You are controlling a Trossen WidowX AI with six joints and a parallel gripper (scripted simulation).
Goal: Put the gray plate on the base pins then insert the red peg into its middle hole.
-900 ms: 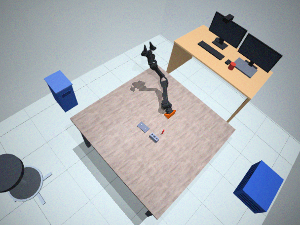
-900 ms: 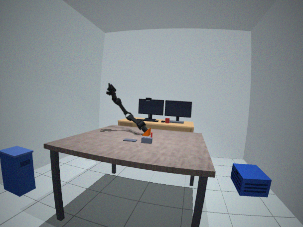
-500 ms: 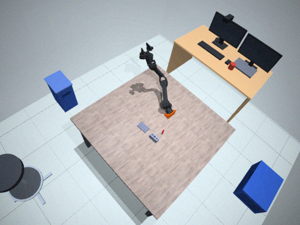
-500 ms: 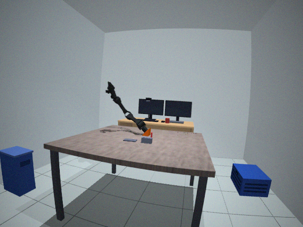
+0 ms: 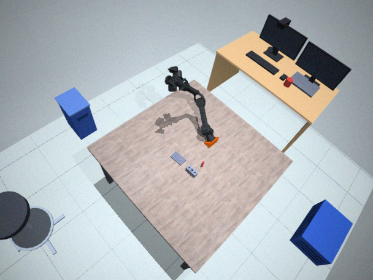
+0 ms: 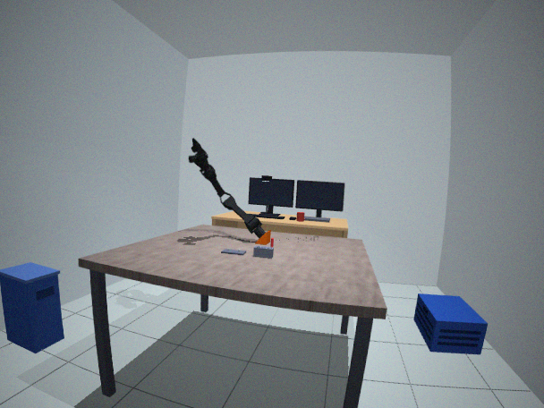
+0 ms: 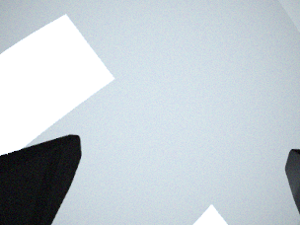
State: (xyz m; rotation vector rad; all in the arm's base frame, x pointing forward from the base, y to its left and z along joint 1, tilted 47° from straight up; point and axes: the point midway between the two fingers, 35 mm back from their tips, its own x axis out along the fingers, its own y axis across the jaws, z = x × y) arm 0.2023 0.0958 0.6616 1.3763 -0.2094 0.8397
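My gripper tip is now 570 mm above the gray plate, 490 mm to the right of it and 190 mm short of it. From my gripper tip the other things lie so: red peg (570 mm below, 510 mm to the left, 80 mm ahead).
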